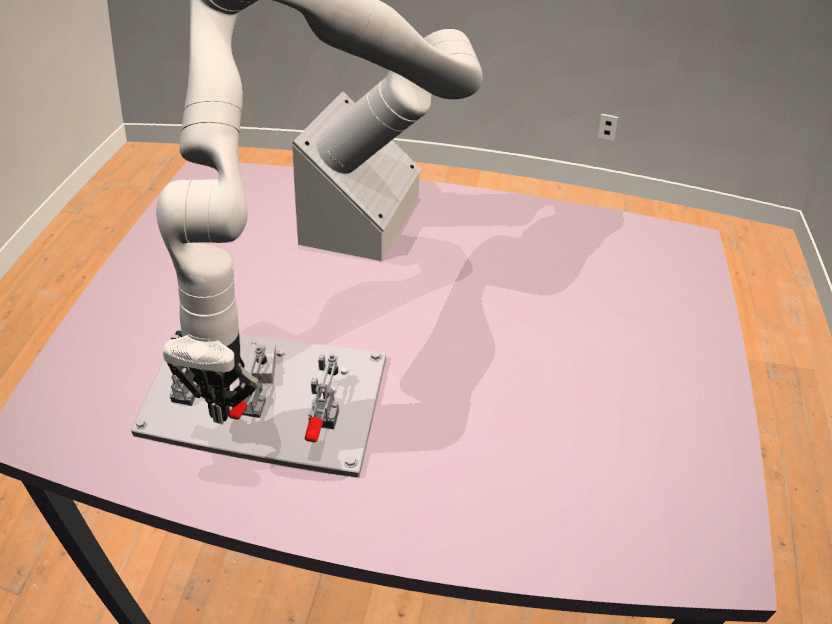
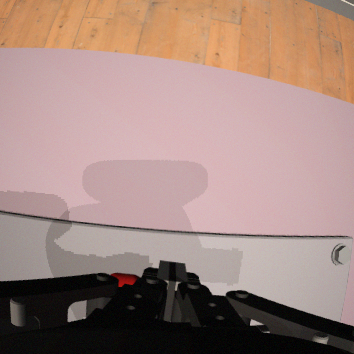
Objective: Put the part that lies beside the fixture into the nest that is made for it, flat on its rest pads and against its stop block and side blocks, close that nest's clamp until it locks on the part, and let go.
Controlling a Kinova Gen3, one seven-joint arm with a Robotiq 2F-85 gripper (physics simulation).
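Places are measured from the arm's base along level axes (x right, y ahead, z up), in metres.
Pixels of known places: gripper, fingertip midpoint: (image 1: 220, 419) (image 2: 169, 278); arm's base, link origin: (image 1: 336, 152).
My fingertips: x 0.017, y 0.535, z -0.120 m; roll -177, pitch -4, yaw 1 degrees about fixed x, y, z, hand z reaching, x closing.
Observation:
For each thing: its top centre in the pictures, then the offset to it from my fingertips. "spot": a spot on its surface instead. Level surfaces: height alone.
- grey plate, top centre: (image 1: 257, 391) dx -0.017, dy -0.096, dz -0.039 m
- middle clamp's red handle, top centre: (image 2: 121, 342) (image 1: 240, 395) dx -0.021, dy -0.035, dz +0.018 m
- middle clamp, surface spot: (image 1: 255, 403) spot: dx -0.029, dy -0.060, dz -0.022 m
- grey upright block, top centre: (image 1: 260, 357) dx -0.009, dy -0.141, dz -0.011 m
- left clamp, surface spot: (image 1: 181, 394) spot: dx +0.091, dy -0.050, dz -0.028 m
- right clamp, surface spot: (image 1: 325, 396) spot: dx -0.133, dy -0.073, dz +0.008 m
- pink table top, surface height: dz -0.054 m
The fixture is a grey plate (image 1: 295, 443) (image 2: 290, 255) with clamps. My gripper (image 1: 217, 413) (image 2: 169, 278) is shut and empty, low over the plate's front left part. The middle clamp's red handle (image 1: 237, 410) (image 2: 124, 279) points to the front, close beside the fingertips. Behind the middle clamp (image 1: 255, 403) stands a grey upright block (image 1: 266, 372); whether this is the part or the nest cannot be told. The left clamp (image 1: 181, 394) is partly hidden by my gripper. The right clamp (image 1: 325, 396) has its red handle (image 1: 313, 429) low toward the front. No loose part shows beside the fixture.
The fixture stands on the pink table top (image 1: 571, 403) (image 2: 200, 125), near the front left. Bolt heads, such as the front left one (image 1: 140, 424) (image 2: 341, 255), stand at its corners. The robot's grey base block (image 1: 336, 214) is behind the fixture.

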